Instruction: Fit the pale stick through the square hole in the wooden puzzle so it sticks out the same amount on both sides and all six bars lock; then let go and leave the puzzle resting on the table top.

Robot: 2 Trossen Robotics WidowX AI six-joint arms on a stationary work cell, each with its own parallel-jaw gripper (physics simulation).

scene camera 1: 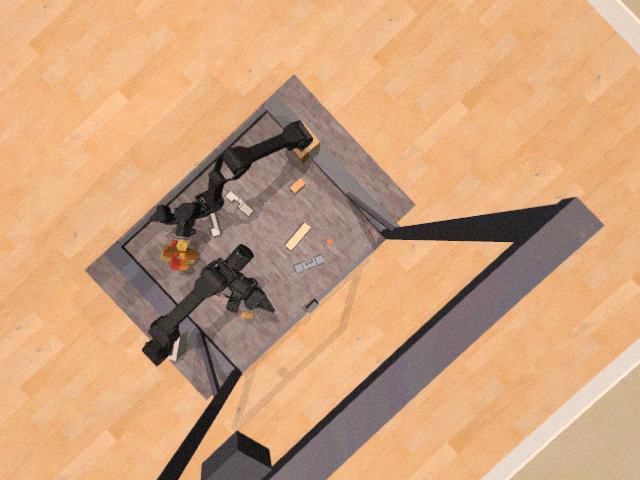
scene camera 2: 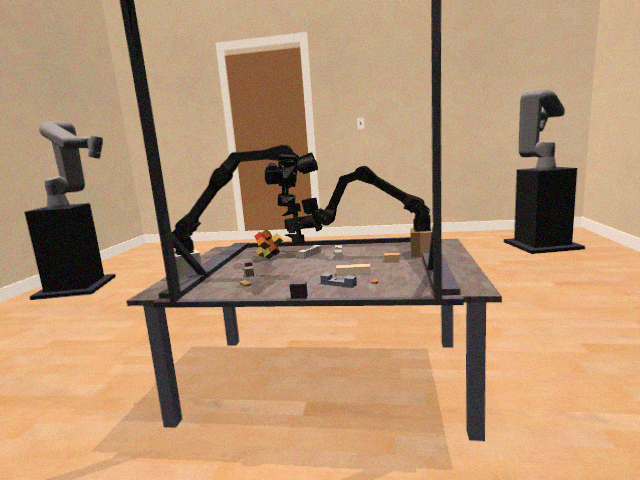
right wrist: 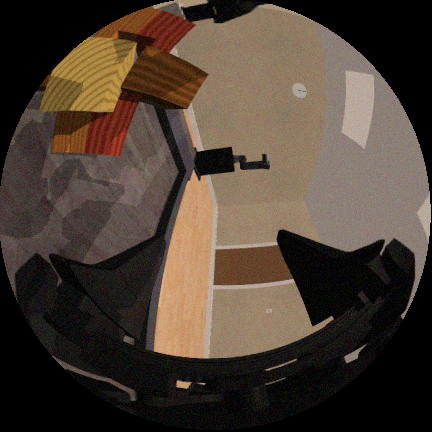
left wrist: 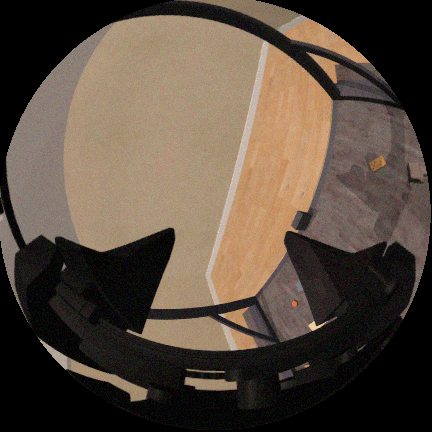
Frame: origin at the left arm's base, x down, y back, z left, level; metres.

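Where they show: left gripper, fingertip midpoint: [scene camera 1: 271,307] [scene camera 2: 284,191] [left wrist: 232,235]; right gripper, fingertip midpoint: [scene camera 1: 157,221] [scene camera 2: 283,225] [right wrist: 222,238]; right arm's base, origin of the base link: [scene camera 1: 302,140] [scene camera 2: 422,229].
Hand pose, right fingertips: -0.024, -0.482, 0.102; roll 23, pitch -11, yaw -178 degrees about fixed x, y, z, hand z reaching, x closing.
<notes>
Things, the pixels of their top centre, and the offset from my right fingertips, as dx, dy, dz.
- pale stick, middle of its top: [scene camera 2: 353,265] [scene camera 1: 298,236] +0.088, -0.036, -0.542
- blue-grey notched bar, middle of its top: [scene camera 2: 338,275] [scene camera 1: 309,263] +0.088, +0.068, -0.609
- orange disc, middle of its top: [scene camera 2: 374,280] [scene camera 1: 329,241] +0.111, -0.038, -0.676
- dark box, middle of its top: [left wrist: 296,220] [scene camera 2: 297,282] [scene camera 1: 312,307] +0.061, +0.238, -0.650
The wooden puzzle [scene camera 1: 179,254] [scene camera 2: 267,244] [right wrist: 92,75], in red, orange, yellow and brown, rests on the table near its left corner in scene camera 1. I cannot tell which opening is the square hole. The pale stick [scene camera 1: 298,236] [scene camera 2: 353,269] lies flat on the table, apart from the puzzle; a sliver shows in the left wrist view. My left gripper [scene camera 1: 269,308] [scene camera 2: 287,180] [left wrist: 232,235] is open and empty, high above the table. My right gripper [scene camera 1: 159,213] [scene camera 2: 287,224] [right wrist: 222,238] is open and empty, above the table beside the puzzle, not touching it.
White notched pieces [scene camera 1: 215,224] [scene camera 1: 239,204], a blue-grey notched bar [scene camera 1: 309,263] [scene camera 2: 338,280], orange blocks [scene camera 1: 297,186] [scene camera 1: 247,315], an orange disc [scene camera 1: 329,241] [scene camera 2: 374,281] and a dark box [scene camera 1: 311,304] [scene camera 2: 298,290] are on the table. Black frame posts [scene camera 2: 436,155] rise at its sides.
</notes>
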